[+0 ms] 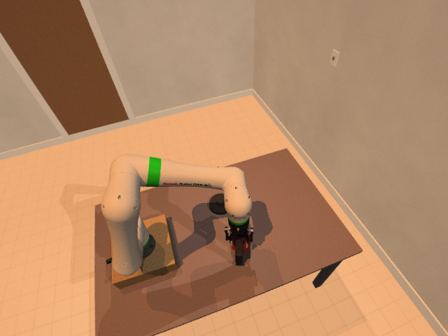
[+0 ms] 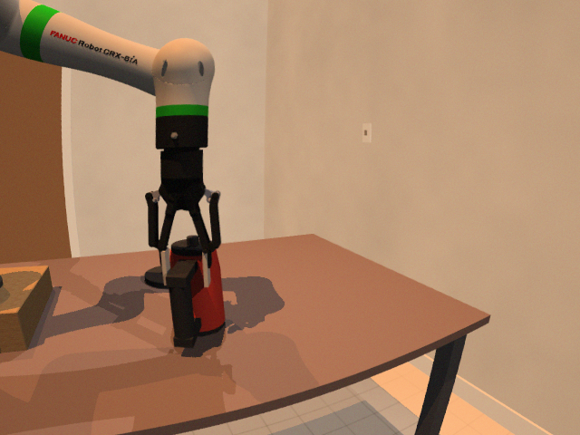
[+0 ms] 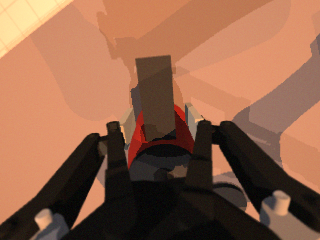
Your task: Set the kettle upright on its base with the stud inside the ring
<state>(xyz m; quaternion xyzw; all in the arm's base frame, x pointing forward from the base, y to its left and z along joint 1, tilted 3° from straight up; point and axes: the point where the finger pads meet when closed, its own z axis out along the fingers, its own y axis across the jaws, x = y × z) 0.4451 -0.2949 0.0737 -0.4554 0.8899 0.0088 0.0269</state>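
Now: hand 2 cm short of the red kettle, 2 cm to the right of it and 5 cm above it. The rest, counted from my hand: round black base: 8 cm ahead, 34 cm to the left, 14 cm below.
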